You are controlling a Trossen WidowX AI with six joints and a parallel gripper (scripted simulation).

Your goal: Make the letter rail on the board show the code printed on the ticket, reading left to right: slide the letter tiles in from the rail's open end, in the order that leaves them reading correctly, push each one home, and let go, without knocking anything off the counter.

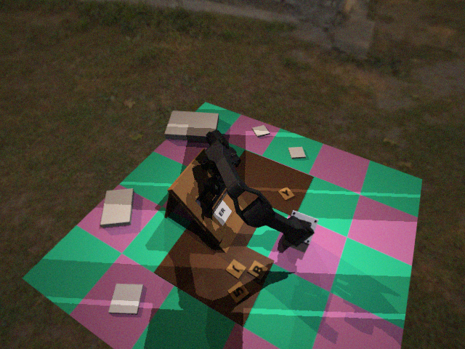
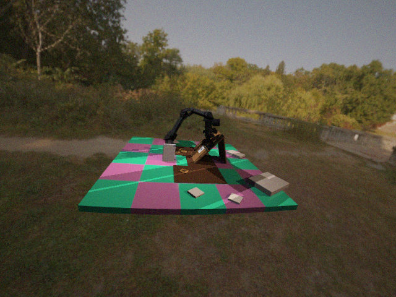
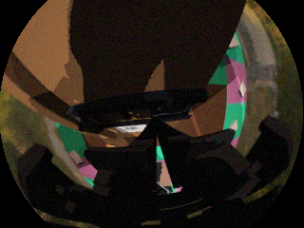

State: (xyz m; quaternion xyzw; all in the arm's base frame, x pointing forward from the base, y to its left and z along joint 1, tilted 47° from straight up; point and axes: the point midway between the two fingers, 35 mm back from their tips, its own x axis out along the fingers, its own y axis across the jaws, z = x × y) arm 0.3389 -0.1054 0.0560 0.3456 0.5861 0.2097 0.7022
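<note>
Now: the letter tile 3 cm to the left of my gripper tip, 2 cm ahead of it and 1 cm below it. Also, from my gripper tip: white ticket (9 cm below, 6 cm to the left, 4 cm behind); beige block (42 cm ahead, 17 cm below, 16 cm to the left).
</note>
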